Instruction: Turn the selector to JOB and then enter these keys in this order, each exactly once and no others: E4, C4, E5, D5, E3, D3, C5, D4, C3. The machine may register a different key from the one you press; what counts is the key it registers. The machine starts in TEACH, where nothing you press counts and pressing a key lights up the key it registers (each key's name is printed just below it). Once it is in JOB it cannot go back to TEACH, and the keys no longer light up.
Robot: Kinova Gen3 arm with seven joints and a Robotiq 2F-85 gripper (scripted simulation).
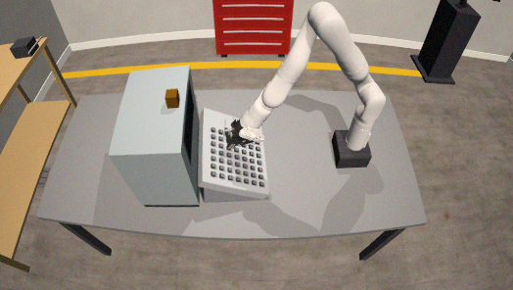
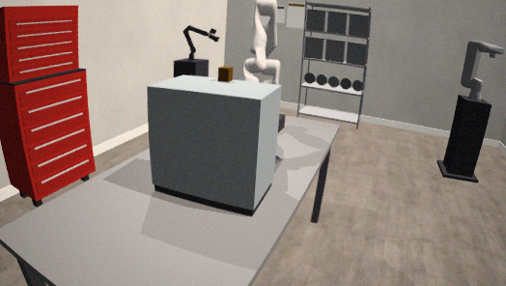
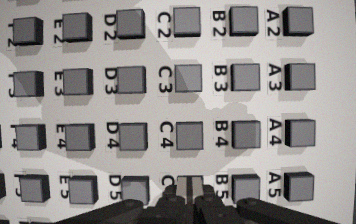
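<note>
My gripper is now 40 mm to the right of the key C4, 20 mm above it and 10 mm short of it. From my hand the other things lie so: key D4 (30 mm to the left, 30 mm below, 20 mm behind); then key B4 (40 mm to the left, 40 mm ahead); then key (70 mm to the left, 20 mm below, 10 mm ahead).
</note>
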